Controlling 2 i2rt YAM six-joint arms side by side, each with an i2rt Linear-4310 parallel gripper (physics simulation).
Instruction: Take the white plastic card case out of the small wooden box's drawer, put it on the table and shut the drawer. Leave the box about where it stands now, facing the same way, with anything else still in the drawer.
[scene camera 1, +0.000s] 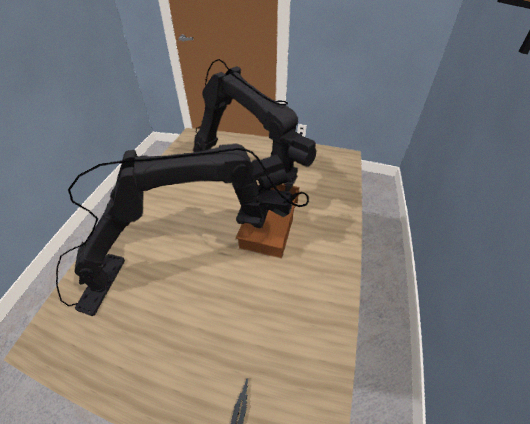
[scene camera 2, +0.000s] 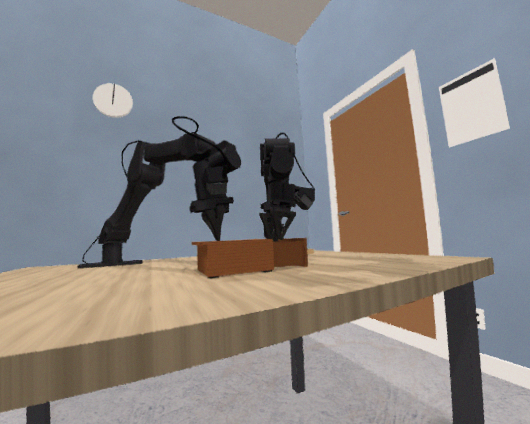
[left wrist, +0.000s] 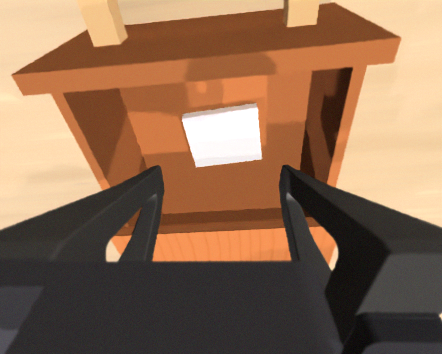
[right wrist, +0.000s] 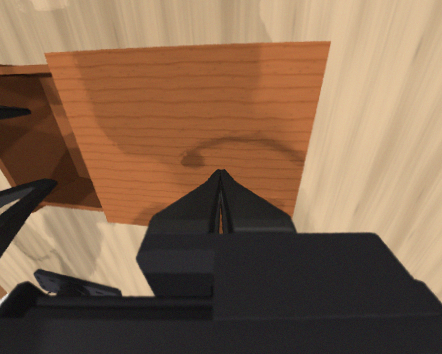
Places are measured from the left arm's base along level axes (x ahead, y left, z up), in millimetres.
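Pixels of known places: left gripper, between the fingertips: (scene camera 2: 275, 239) (left wrist: 221, 176) (right wrist: 39, 148); right gripper, between the fingertips: (scene camera 1: 260, 226) (scene camera 2: 218, 240) (right wrist: 220, 176); left arm's base, origin of its link: (right wrist: 81, 287); right arm's base, origin of its link: (scene camera 1: 101, 283) (scene camera 2: 112, 265).
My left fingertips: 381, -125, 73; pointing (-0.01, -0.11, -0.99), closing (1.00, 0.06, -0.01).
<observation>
For each thing: its top centre in the pictures, then the offset to it from my left fingertips, as dx, dy, dz. Level surfaces: height alone.
- small reddish-brown wooden box, centre of its top: (right wrist: 183, 160) (left wrist: 231, 295) (scene camera 2: 230, 240) (scene camera 1: 266, 221) +15, -124, +2
- white plastic card case, centre of its top: (left wrist: 224, 140) +2, -15, -53
- wooden table, height of its surface: dz -73
The small reddish-brown wooden box (scene camera 1: 261, 246) (scene camera 2: 235, 257) (right wrist: 200, 100) stands on the table. Its drawer (scene camera 2: 292, 252) (left wrist: 215, 192) (right wrist: 35, 140) is pulled out. The white plastic card case (left wrist: 224, 137) lies flat on the drawer floor in the left wrist view, near the drawer's front panel. My left gripper (left wrist: 221, 176) (scene camera 2: 276, 236) is open and empty above the drawer, its fingers either side of the case's line and a little short of it in that view. My right gripper (right wrist: 220, 176) (scene camera 2: 218, 239) is shut and empty, its tips over the box top. Arms hide the drawer in scene camera 1.
Two pale wooden pegs (left wrist: 107, 25) (left wrist: 302, 12) stick out from the drawer front's outer side. The wooden table (scene camera 1: 225, 320) (scene camera 2: 150, 310) carries both arms. The left gripper's fingers also show at the edge of the right wrist view, close beside the box.
</observation>
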